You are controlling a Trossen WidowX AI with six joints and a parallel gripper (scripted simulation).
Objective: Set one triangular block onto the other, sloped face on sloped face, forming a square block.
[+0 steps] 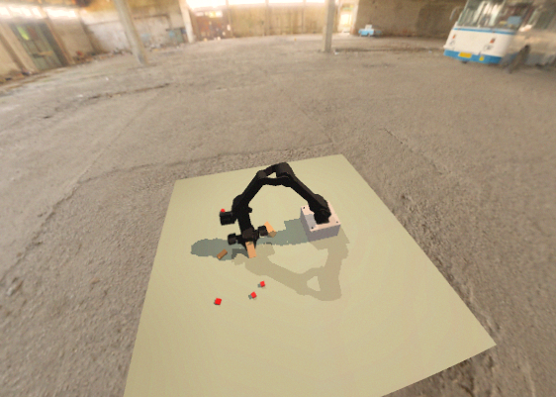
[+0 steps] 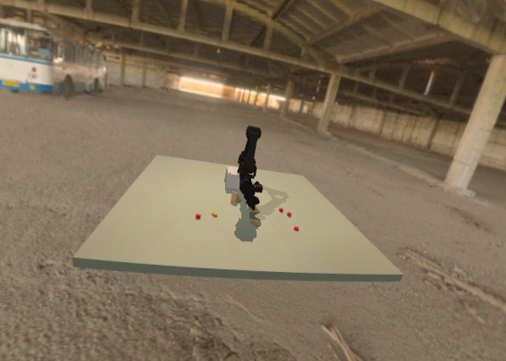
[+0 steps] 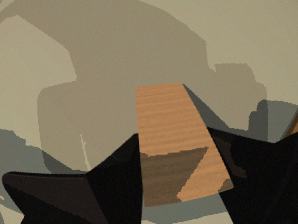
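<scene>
Right now my gripper tip is 14 cm short of the flat brown piece and 1 cm above it. Round my gripper tip: orange piece 12 cm ahead, 21 cm to the right, 1 cm below.
</scene>
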